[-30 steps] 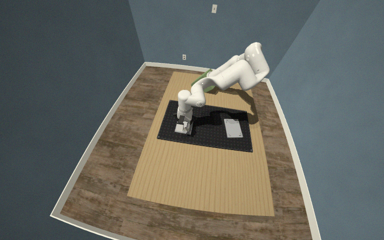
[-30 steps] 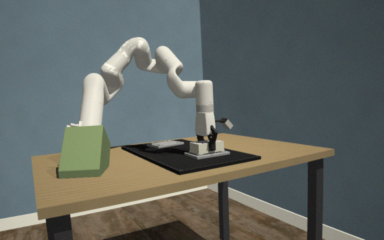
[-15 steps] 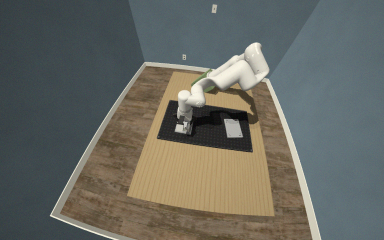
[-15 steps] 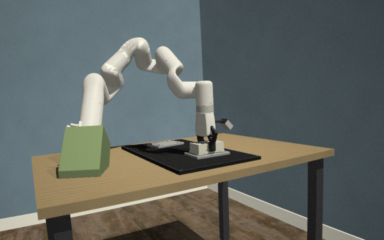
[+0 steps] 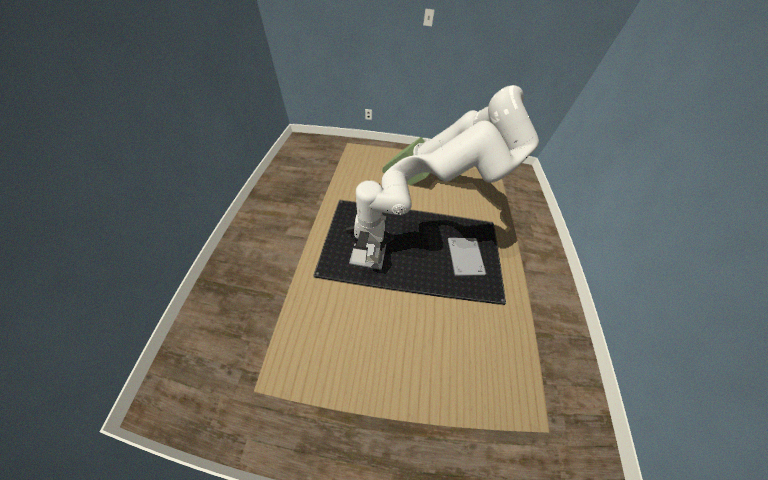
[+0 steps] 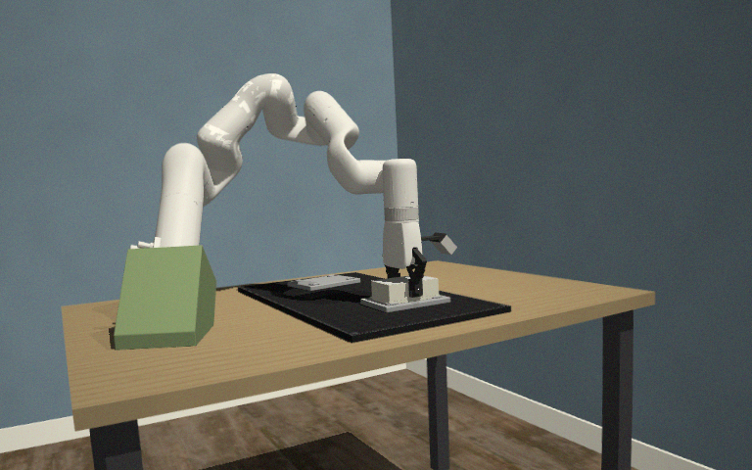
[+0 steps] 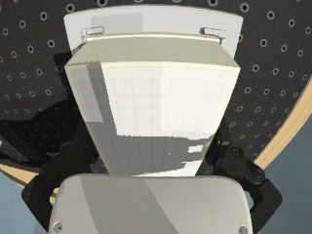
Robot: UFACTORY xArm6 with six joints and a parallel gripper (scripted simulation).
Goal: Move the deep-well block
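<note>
The white deep-well block is right at my hand.
</note>
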